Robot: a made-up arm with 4 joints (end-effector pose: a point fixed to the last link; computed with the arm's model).
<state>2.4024 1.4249 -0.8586 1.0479</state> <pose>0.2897 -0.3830 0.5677 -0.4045 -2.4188 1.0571</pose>
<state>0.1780 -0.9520 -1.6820 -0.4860</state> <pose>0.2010 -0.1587 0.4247 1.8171 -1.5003 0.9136</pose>
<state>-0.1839 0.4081 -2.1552 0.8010</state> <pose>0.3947 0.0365 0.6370 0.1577 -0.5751 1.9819</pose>
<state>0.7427 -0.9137 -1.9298 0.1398</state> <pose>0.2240 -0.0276 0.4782 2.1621 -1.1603 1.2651</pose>
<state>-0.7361 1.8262 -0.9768 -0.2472</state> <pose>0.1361 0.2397 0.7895 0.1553 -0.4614 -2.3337</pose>
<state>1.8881 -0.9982 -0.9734 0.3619</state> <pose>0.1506 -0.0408 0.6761 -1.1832 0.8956 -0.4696</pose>
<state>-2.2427 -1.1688 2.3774 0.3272</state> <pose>0.1406 0.0310 0.4370 -2.1639 0.6198 -0.4025</pose>
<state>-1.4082 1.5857 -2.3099 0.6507</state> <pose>0.2758 0.2774 0.5480 -1.3546 0.0523 2.7491</pose>
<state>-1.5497 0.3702 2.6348 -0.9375</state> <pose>0.0188 -0.0755 0.3873 1.8389 1.0741 -2.0231</pose>
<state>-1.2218 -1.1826 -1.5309 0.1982</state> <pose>0.1762 -0.1305 0.4364 0.9437 -0.0138 0.9339</pose>
